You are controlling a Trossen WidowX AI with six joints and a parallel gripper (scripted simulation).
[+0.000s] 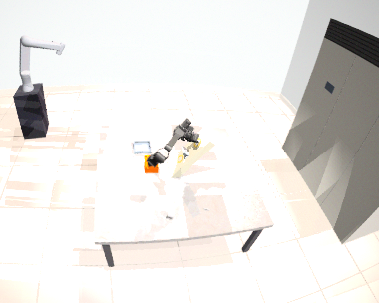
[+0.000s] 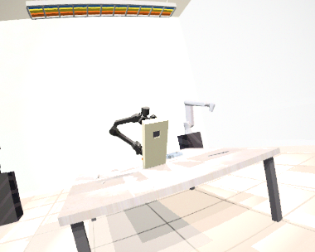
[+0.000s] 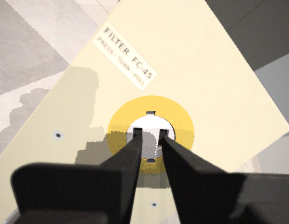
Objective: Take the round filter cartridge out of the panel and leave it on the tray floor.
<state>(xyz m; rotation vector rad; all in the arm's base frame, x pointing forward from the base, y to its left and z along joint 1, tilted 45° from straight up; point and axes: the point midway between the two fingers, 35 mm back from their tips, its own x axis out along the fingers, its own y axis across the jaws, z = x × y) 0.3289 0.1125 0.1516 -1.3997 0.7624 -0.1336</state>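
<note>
Now: gripper tip 2 cm short of the white round filter cartridge and 1 cm above it. Also, from my gripper tip: shallow bluish tray 37 cm behind, 31 cm to the left, 28 cm below.
</note>
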